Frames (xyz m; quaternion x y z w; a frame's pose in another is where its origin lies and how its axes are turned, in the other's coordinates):
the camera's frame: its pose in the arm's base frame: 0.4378 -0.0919 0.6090 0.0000 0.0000 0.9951 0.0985
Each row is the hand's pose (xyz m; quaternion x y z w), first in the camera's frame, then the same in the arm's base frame.
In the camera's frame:
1: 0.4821 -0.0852 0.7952 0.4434 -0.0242 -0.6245 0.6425
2: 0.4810 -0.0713 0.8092 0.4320 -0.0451 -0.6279 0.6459
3: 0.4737 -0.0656 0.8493 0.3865 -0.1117 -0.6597 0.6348
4: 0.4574 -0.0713 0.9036 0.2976 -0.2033 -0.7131 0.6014
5: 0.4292 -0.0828 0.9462 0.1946 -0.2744 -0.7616 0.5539
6: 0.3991 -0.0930 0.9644 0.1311 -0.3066 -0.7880 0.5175
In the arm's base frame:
1: -0.0182 0.0862 1.4042 0.0678 0.4389 0.5779 0.6848
2: -0.0199 0.0723 1.4182 0.0874 0.4254 0.5809 0.6884
3: -0.0138 0.0653 1.4583 0.1492 0.3736 0.5667 0.7190
4: 0.0033 0.0677 1.5126 0.2316 0.2761 0.5282 0.7688
5: 0.0332 0.0734 1.5552 0.2922 0.1666 0.4762 0.8125
6: 0.0647 0.0775 1.5734 0.3180 0.1003 0.4374 0.8352

